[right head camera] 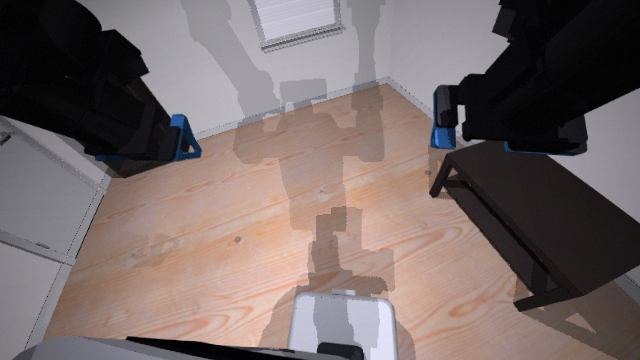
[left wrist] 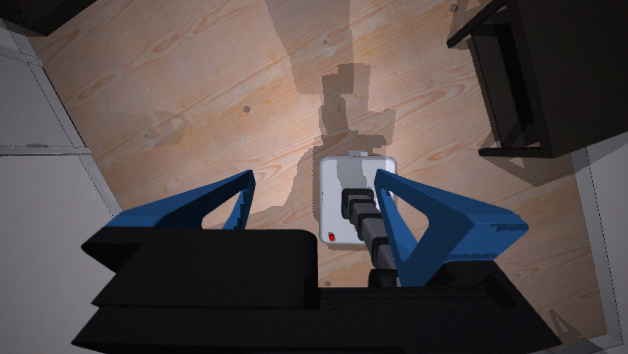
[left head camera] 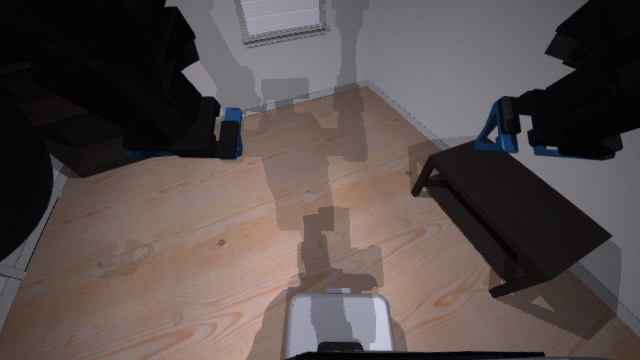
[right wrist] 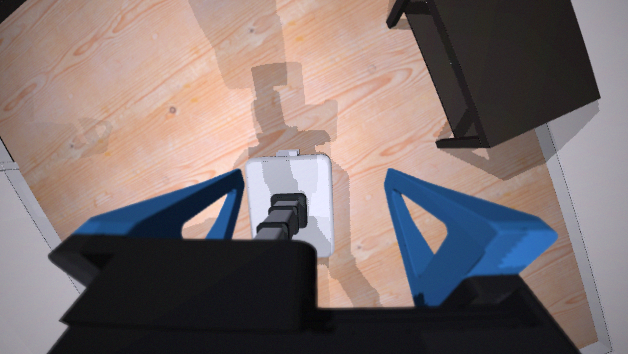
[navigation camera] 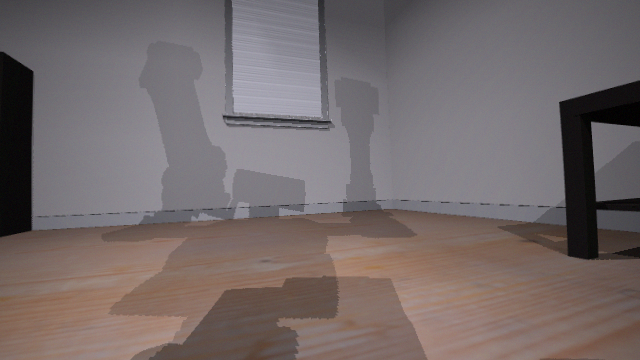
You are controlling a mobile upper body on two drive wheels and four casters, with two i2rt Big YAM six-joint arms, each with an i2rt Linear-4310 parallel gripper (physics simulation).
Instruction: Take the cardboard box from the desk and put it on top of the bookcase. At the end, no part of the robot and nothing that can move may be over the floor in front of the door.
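Frame: origin at the left arm's base, x ahead, y left, z up, level; centimetres.
Seen in the pictures: left gripper, fingertip midpoint: (right head camera: 176,153) (left wrist: 314,176) (left head camera: 211,151); right gripper, fingertip midpoint: (right head camera: 468,144) (left head camera: 505,148) (right wrist: 314,176).
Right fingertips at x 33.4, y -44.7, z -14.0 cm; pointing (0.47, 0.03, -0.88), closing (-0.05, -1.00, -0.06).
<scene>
A point is followed by its place in that frame.
The cardboard box and the desk do not show in these views. A tall dark piece of furniture, perhaps the bookcase, (left head camera: 82,162) {x 147.7, y 242.0, z -131.0 cm} (navigation camera: 15,145) {x 177.5, y 171.9, z -87.4 cm} stands at the left, partly hidden behind my left arm in the left head camera. A white door-like panel in a frame (right head camera: 45,200) {x 73.7, y 233.4, z -97.4 cm} (left wrist: 30,110) {x 67.6, y 230.6, z -119.5 cm} is in the wall at the left. My left gripper (left head camera: 192,147) (right head camera: 152,147) (left wrist: 314,176) {x 33.3, y 1.1, z -14.0 cm} is open and empty, high above the floor. My right gripper (left head camera: 532,142) (right head camera: 492,135) (right wrist: 314,176) {x 33.4, y -44.7, z -14.0 cm} is open and empty, high above the floor and near the low dark table in the picture.
A low dark table (left head camera: 520,200) {x 77.2, y -132.1, z -96.0 cm} (right head camera: 540,200) {x 78.9, y -127.3, z -96.0 cm} (left wrist: 585,75) {x 73.8, y -129.7, z -96.0 cm} (right wrist: 515,65) {x 68.7, y -131.9, z -96.0 cm} (navigation camera: 577,180) {x 112.5, y -89.3, z -119.2 cm} stands at the right against the wall. A window with a blind (left head camera: 282,17) {x 261.0, y 27.3, z -45.0 cm} (right head camera: 300,20) {x 262.2, y 24.5, z -45.9 cm} (navigation camera: 275,60) {x 260.7, y 28.2, z -8.1 cm} is in the far wall. My white base (left wrist: 332,210) {x -5.5, y -5.8, z -115.0 cm} (right wrist: 320,240) {x -19.5, y -40.2, z -115.0 cm} shows below the grippers.
</scene>
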